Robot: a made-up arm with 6 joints. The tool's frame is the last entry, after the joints.
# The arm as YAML. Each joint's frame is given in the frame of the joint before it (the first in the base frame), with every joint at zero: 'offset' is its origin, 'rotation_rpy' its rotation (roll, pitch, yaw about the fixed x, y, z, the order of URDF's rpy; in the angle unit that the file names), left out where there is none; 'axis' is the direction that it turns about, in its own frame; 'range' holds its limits. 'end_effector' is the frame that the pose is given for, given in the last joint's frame.
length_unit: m
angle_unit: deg
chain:
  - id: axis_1
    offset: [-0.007, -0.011, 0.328]
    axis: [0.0, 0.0, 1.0]
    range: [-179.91, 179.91]
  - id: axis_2
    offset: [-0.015, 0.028, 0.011]
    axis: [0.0, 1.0, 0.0]
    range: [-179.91, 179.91]
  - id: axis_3
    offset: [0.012, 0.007, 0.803]
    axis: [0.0, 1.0, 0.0]
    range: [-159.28, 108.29]
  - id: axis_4
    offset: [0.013, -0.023, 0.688]
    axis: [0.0, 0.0, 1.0]
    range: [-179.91, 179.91]
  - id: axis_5
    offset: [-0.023, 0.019, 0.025]
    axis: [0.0, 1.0, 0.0]
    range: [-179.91, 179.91]
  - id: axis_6
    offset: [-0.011, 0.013, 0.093]
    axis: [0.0, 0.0, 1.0]
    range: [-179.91, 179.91]
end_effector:
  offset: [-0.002, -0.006, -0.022]
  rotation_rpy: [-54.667, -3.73, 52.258]
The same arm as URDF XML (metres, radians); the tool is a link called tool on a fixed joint. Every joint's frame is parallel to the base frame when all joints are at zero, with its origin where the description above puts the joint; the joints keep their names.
<robot name="arm">
  <joint name="tool_joint" type="fixed">
    <parent link="link6"/>
    <child link="tool"/>
    <origin xyz="-0.002 -0.006 -0.022" rpy="-0.9541 -0.0651 0.9121"/>
  </joint>
  <joint name="axis_6" type="revolute">
    <parent link="link5"/>
    <child link="link6"/>
    <origin xyz="-0.011 0.013 0.093"/>
    <axis xyz="0 0 1"/>
    <limit lower="-3.14" upper="3.14"/>
  </joint>
  <joint name="axis_5" type="revolute">
    <parent link="link4"/>
    <child link="link5"/>
    <origin xyz="-0.023 0.019 0.025"/>
    <axis xyz="0 1 0"/>
    <limit lower="-3.14" upper="3.14"/>
  </joint>
  <joint name="axis_4" type="revolute">
    <parent link="link3"/>
    <child link="link4"/>
    <origin xyz="0.013 -0.023 0.688"/>
    <axis xyz="0 0 1"/>
    <limit lower="-3.14" upper="3.14"/>
  </joint>
  <joint name="axis_3" type="revolute">
    <parent link="link2"/>
    <child link="link3"/>
    <origin xyz="0.012 0.007 0.803"/>
    <axis xyz="0 1 0"/>
    <limit lower="-2.78" upper="1.89"/>
  </joint>
  <joint name="axis_2" type="revolute">
    <parent link="link1"/>
    <child link="link2"/>
    <origin xyz="-0.015 0.028 0.011"/>
    <axis xyz="0 1 0"/>
    <limit lower="-3.14" upper="3.14"/>
  </joint>
  <joint name="axis_1" type="revolute">
    <parent link="base"/>
    <child link="link1"/>
    <origin xyz="-0.007 -0.011 0.328"/>
    <axis xyz="0 0 1"/>
    <limit lower="-3.14" upper="3.14"/>
  </joint>
  <link name="base"/>
  <link name="link1"/>
  <link name="link2"/>
  <link name="link3"/>
  <link name="link4"/>
  <link name="link5"/>
  <link name="link6"/>
  <link name="tool"/>
</robot>

